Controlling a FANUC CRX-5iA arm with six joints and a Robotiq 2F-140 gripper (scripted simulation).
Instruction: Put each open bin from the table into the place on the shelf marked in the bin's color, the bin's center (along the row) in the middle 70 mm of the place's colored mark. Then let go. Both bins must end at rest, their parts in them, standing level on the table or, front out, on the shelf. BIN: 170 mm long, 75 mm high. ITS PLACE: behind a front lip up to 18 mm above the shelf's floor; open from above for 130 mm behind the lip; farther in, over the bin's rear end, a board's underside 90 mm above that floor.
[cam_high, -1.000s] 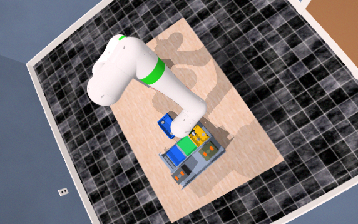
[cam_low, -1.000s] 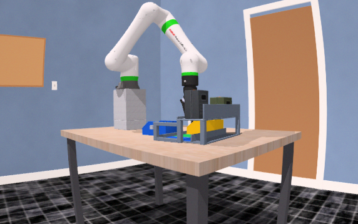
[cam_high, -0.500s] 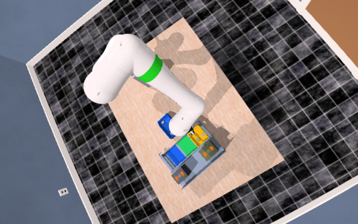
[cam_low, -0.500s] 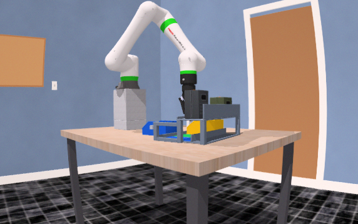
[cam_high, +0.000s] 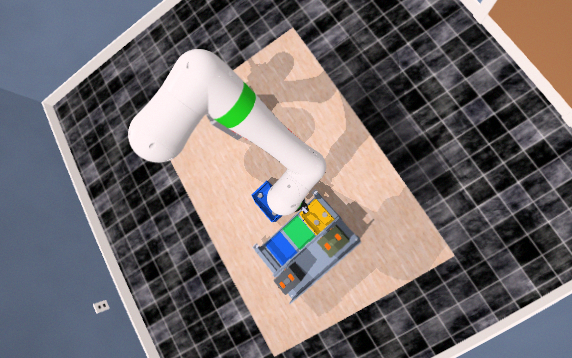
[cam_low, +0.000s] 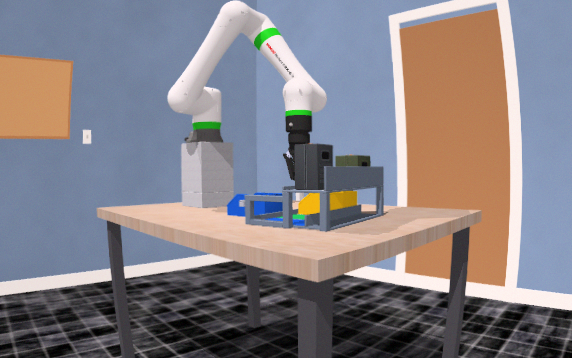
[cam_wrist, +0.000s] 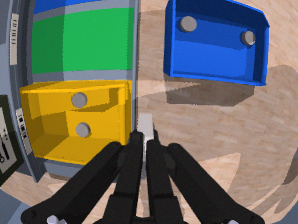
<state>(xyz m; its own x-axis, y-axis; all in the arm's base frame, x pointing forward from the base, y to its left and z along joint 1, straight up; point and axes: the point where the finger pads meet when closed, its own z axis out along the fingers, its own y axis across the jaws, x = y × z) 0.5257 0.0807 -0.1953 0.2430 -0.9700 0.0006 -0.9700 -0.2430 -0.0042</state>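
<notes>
Now: the blue bin 140 mm to the right of my hand, 80 mm behind it and 40 mm below it. Round my hand: yellow bin 110 mm ahead, 40 mm below, 30 mm to the left; dark box 260 mm ahead, 180 mm to the right, 80 mm above.
</notes>
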